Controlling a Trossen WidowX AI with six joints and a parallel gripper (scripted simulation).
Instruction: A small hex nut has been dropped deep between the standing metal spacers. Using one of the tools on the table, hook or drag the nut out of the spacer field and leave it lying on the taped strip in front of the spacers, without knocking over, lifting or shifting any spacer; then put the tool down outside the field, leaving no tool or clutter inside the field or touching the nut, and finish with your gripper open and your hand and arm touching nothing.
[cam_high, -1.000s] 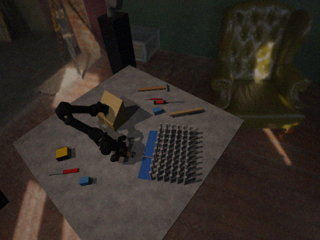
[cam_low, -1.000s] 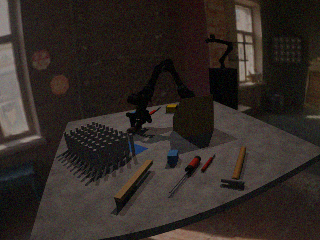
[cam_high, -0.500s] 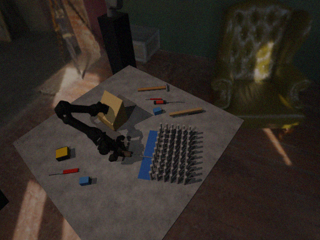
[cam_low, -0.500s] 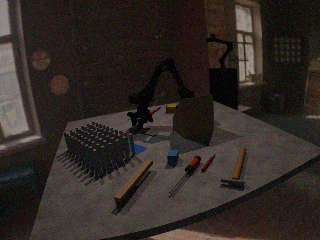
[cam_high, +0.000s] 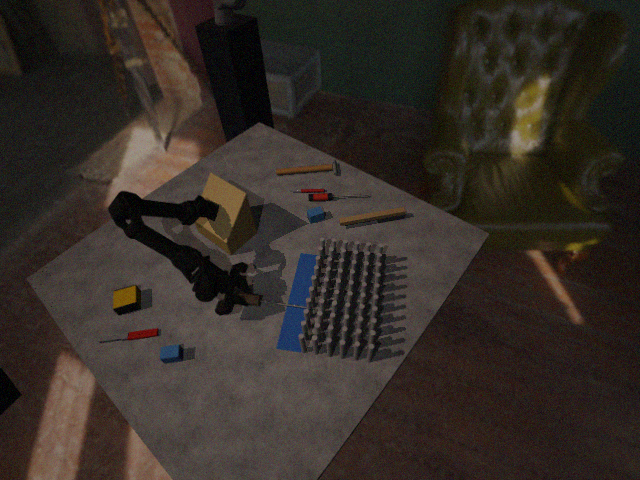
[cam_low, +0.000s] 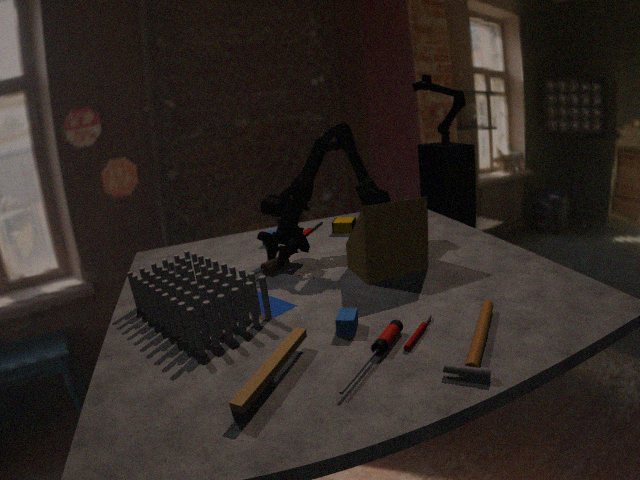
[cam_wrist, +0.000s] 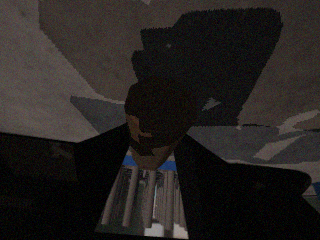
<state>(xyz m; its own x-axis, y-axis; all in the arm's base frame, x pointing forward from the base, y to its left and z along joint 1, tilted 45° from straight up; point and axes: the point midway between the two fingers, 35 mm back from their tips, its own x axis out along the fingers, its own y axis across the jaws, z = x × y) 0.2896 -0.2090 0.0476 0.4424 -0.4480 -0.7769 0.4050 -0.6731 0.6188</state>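
Now: gripper tip 9 cm short of the brown-handled hook tool and 4 cm to the right of it. Also, from my gripper tip: yellow block 37 cm behind, 24 cm to the right, 1 cm above; then blue taped strip 14 cm ahead, 11 cm to the left, 1 cm below.
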